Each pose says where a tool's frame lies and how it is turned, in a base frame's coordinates. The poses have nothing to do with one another.
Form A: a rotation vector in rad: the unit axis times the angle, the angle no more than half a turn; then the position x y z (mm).
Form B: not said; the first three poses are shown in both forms.
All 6 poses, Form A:
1: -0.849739 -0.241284 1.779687 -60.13 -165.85 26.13
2: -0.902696 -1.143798 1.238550 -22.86 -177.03 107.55
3: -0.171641 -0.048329 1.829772 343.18 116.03 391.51
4: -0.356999 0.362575 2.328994 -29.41 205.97 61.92
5: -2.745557 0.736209 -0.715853 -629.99 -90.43 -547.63
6: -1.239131 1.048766 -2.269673 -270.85 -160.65 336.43
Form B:
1: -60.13 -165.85 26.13 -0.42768 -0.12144 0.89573 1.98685
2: -22.86 -177.03 107.55 -0.47203 -0.59811 0.64765 1.91237
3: 343.18 116.03 391.51 -0.09336 -0.02629 0.99529 1.83844
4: -29.41 205.97 61.92 -0.14975 0.15209 0.97696 2.38393
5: -629.99 -90.43 -547.63 -0.93663 0.25115 -0.24421 2.93130
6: -270.85 -160.65 336.43 -0.44406 0.37584 -0.81336 2.79048
